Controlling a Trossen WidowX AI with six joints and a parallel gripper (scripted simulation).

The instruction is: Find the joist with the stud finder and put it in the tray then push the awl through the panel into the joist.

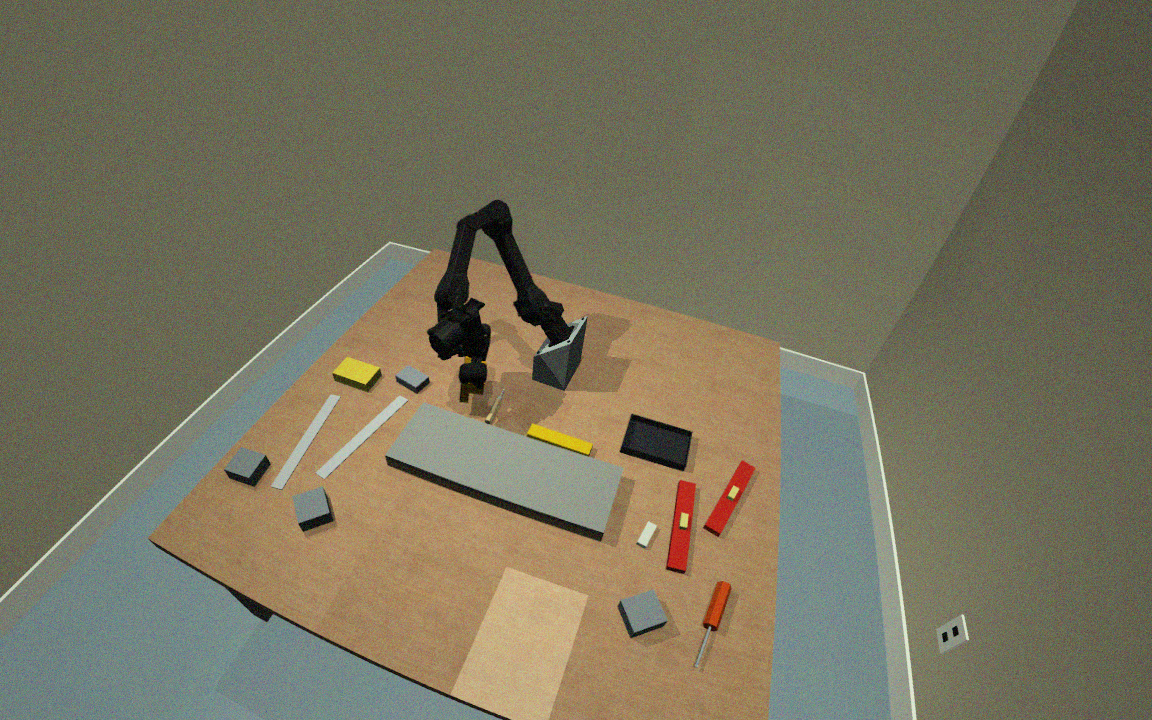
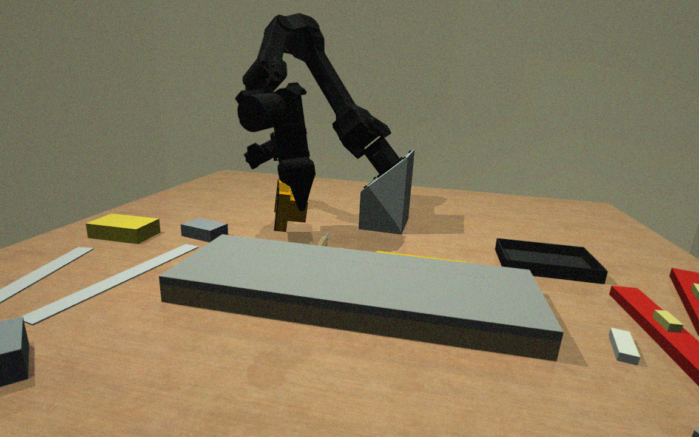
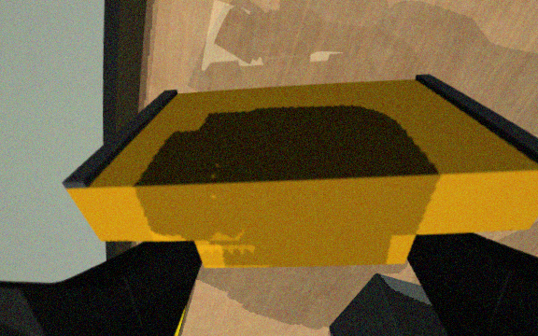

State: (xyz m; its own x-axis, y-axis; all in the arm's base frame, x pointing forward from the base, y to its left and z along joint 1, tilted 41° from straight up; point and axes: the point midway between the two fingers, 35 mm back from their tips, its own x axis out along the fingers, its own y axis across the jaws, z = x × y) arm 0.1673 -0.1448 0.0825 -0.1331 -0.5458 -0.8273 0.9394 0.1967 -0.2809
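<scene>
The yellow stud finder is 1 cm to the right of my gripper tip and 1 cm behind it. Also, from my gripper tip: thin yellow bar: 24 cm to the left, 7 cm below, 7 cm ahead; then awl: 7 cm below, 5 cm to the left; then grey block: 20 cm to the right, 7 cm below, 2 cm ahead.
</scene>
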